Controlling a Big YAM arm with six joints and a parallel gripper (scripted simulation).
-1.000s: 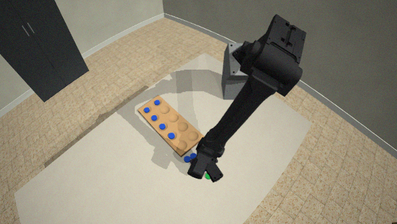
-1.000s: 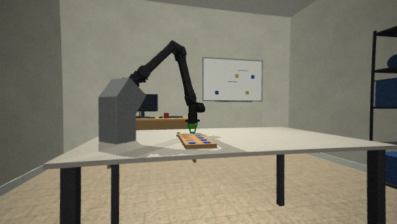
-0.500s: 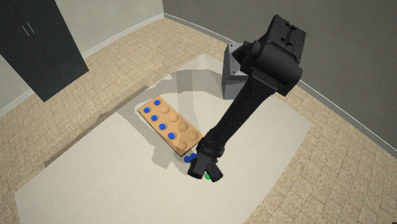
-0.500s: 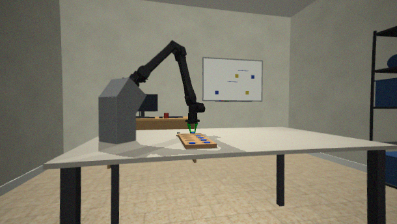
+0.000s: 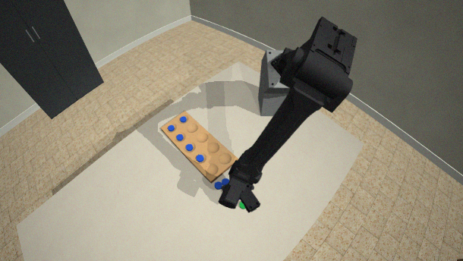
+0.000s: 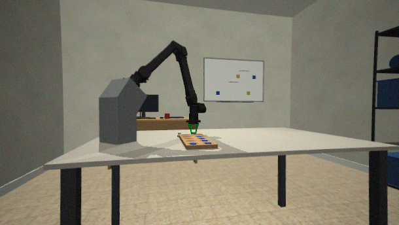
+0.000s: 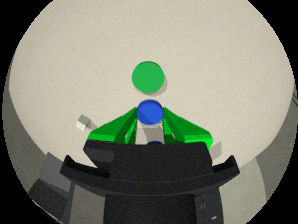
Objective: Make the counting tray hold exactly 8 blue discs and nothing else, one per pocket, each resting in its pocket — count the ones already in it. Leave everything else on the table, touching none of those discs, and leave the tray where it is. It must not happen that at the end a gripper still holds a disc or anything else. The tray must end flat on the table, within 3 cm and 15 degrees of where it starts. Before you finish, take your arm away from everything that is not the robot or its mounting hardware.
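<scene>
The green disc lies 4 cm to the left of my hand and 1 cm below it. From my hand the other things lie so: wooden counting tray 2 cm ahead, 31 cm to the right; tan disc 9 cm behind, 11 cm to the right, 1 cm below; small white cube 10 cm behind, 1 cm to the right.
</scene>
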